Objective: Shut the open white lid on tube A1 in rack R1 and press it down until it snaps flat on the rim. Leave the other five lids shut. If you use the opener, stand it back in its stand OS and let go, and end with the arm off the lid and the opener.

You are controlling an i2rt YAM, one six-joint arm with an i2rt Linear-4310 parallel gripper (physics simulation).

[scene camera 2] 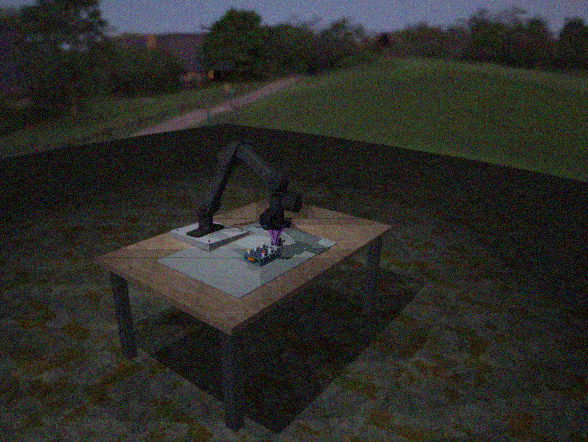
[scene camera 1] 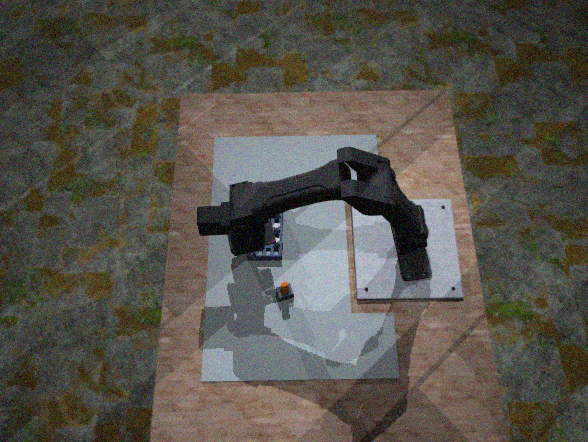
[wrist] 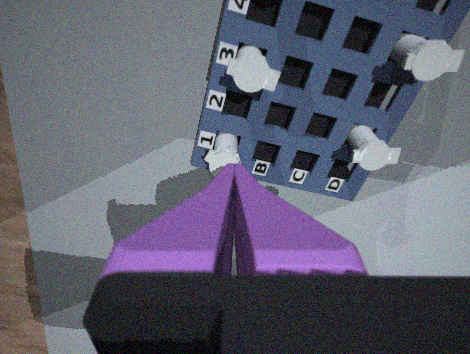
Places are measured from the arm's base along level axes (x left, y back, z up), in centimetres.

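Where they show: gripper, fingertip midpoint: (scene camera 2: pixel 275 244) (scene camera 1: pixel 253 248) (wrist: pixel 234 176); arm's base, link origin: (scene camera 2: pixel 205 231) (scene camera 1: pixel 408 240).
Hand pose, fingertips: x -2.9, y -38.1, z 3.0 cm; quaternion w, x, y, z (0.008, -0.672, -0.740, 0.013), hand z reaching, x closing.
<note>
Each offset is from my fingertips to the top centre of the thing. "spot": to the spot under its first point. Level surfaces: height alone.
Rack R1 {dz +0.1, dx -5.1, dy +3.3 cm} (scene camera 1: pixel 268 257) (wrist: pixel 305 47) is a blue grid marked A to D and 1 to 4. Tube A1 {spot: dz -1.2, dx -0.9, dy -0.4 cm} (wrist: pixel 226 142) stands in its near left corner in the wrist view. Its white lid {dz +0.0, dx -0.4, dy -0.4 cm} (wrist: pixel 220 160) is partly hidden by the fingertips, and I cannot tell if it is flat on the rim. My gripper (wrist: pixel 234 176) (scene camera 2: pixel 275 244) is shut and empty, purple fingertips together at the lid's right edge; contact is unclear. Capped tubes show at A3 {dz -0.2, dx -4.2, dy +0.2 cm} (wrist: pixel 251 70), D1 {dz -0.2, dx -1.4, dy +5.7 cm} (wrist: pixel 375 152) and D3 {dz -0.2, dx -5.2, dy +6.3 cm} (wrist: pixel 432 60). The orange opener {dz +3.4, dx +11.1, dy +5.9 cm} (scene camera 1: pixel 284 287) stands upright in its dark stand (scene camera 1: pixel 285 296).
The black arm (scene camera 1: pixel 300 187) (scene camera 2: pixel 257 162) reaches over the rack and hides much of it in scene camera 1. The rack is on a grey mat {dz -5.1 cm} (scene camera 1: pixel 300 367) (scene camera 2: pixel 235 285) on the wooden table {dz -5.4 cm} (scene camera 1: pixel 310 112). The arm's base plate (scene camera 1: pixel 375 280) is at the right.
</note>
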